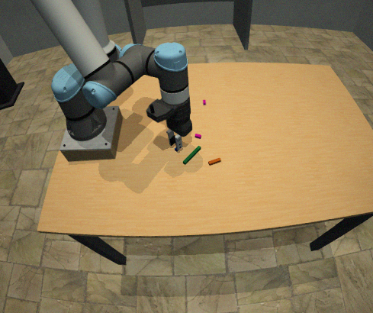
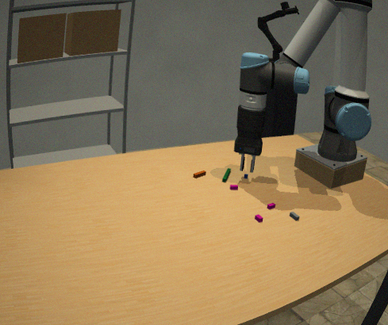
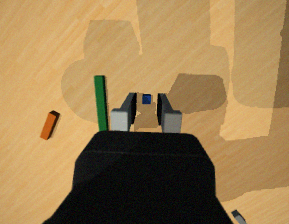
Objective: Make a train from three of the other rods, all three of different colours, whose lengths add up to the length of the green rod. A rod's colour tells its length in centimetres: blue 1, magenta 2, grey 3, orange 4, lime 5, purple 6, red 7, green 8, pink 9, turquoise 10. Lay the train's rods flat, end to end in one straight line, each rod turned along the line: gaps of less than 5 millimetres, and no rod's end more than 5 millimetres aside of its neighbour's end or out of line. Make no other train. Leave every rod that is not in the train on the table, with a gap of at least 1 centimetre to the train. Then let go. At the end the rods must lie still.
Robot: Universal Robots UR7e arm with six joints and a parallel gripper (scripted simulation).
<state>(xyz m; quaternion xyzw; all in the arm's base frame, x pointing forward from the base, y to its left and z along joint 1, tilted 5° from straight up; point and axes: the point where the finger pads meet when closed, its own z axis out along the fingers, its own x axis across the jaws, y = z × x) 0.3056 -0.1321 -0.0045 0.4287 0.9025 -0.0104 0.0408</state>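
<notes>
Right now my hand is 40 mm above the blue rod. The rest, counted from my hand: grey rod (50 mm ahead, 250 mm to the left, 40 mm below); orange rod (110 mm ahead, 70 mm to the right, 40 mm below); green rod (50 mm ahead, 30 mm to the right, 40 mm below).
</notes>
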